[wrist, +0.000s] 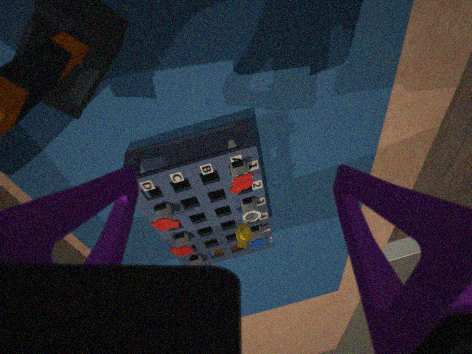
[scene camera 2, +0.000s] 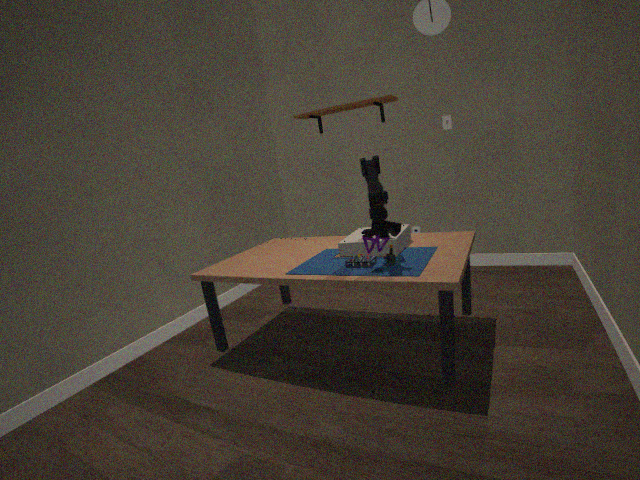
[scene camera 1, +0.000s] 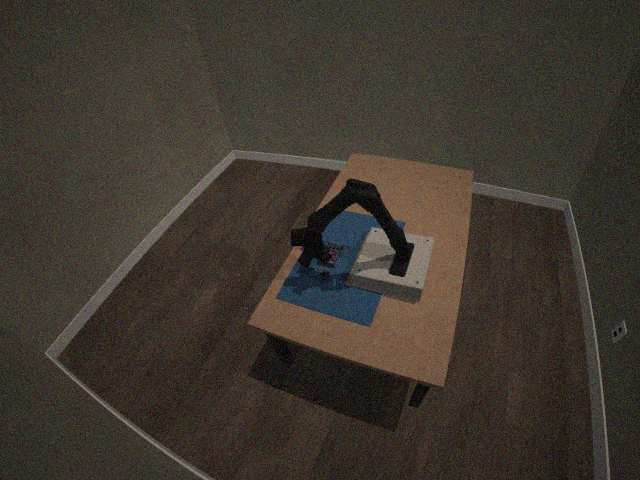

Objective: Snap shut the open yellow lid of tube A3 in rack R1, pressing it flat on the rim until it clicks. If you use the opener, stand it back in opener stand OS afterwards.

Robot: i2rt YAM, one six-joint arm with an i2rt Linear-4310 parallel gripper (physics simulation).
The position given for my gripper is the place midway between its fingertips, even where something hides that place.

Note:
My gripper [wrist: 235,176] is open and holds nothing. Also in view: an orange and dark object [wrist: 37,71]. I also see a blue mat [scene camera 1: 303,287].
The blue mat is seen too in the wrist view [wrist: 314,89] and in scene camera 2 [scene camera 2: 411,261].

